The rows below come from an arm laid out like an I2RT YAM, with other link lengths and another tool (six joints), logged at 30 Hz.
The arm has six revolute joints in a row. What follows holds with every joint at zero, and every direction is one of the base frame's.
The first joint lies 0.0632 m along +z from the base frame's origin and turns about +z.
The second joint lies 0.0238 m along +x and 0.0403 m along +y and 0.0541 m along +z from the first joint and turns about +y.
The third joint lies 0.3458 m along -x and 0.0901 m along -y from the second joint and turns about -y.
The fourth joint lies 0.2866 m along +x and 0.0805 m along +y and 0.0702 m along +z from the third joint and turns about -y.
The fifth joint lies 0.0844 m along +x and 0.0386 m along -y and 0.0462 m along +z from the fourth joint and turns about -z.
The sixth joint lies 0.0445 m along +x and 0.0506 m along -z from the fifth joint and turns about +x.
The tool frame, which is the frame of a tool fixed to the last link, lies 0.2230 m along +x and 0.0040 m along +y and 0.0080 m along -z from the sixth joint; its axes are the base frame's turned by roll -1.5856, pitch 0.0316 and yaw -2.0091 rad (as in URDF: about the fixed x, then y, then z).
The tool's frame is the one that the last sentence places.
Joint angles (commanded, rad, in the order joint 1, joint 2, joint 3, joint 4, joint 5, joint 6), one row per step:
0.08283 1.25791 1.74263 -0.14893 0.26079 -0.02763
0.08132 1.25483 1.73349 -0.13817 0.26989 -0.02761
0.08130 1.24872 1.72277 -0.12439 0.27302 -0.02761
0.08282 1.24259 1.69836 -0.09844 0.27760 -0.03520
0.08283 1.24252 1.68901 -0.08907 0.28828 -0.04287
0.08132 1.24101 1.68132 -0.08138 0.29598 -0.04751
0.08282 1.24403 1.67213 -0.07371 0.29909 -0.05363
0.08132 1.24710 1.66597 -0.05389 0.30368 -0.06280
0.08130 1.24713 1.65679 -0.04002 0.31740 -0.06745
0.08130 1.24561 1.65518 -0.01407 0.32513 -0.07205
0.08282 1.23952 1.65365 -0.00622 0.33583 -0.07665
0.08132 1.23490 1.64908 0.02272 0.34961 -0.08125
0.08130 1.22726 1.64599 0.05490 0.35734 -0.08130
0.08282 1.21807 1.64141 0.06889 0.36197 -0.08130
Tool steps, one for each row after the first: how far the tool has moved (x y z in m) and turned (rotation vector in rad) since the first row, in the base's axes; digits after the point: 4 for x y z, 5 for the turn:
-0.0007 -0.0031 -0.0003 0.00341 -0.00444 -0.01009
-0.0029 -0.0041 0.0009 0.00525 -0.01349 -0.01304
-0.0024 -0.0046 -0.0015 0.00047 -0.01955 -0.01830
-0.0012 -0.0073 -0.0039 -0.00300 -0.01781 -0.03084
-0.0011 -0.0101 -0.0052 -0.00453 -0.01811 -0.04110
0.0025 -0.0099 -0.0093 -0.00958 -0.01225 -0.04450
0.0037 -0.0118 -0.0078 -0.01536 -0.02072 -0.05339
0.0042 -0.0153 -0.0089 -0.01437 -0.02374 -0.06784
0.0003 -0.0176 -0.0010 -0.01283 -0.04806 -0.07682
-0.0045 -0.0201 0.0029 -0.01158 -0.05882 -0.08695
-0.0106 -0.0248 0.0110 -0.00692 -0.08576 -0.10307
-0.0193 -0.0275 0.0221 0.00097 -0.12170 -0.11046
-0.0260 -0.0285 0.0276 0.00548 -0.13985 -0.11327

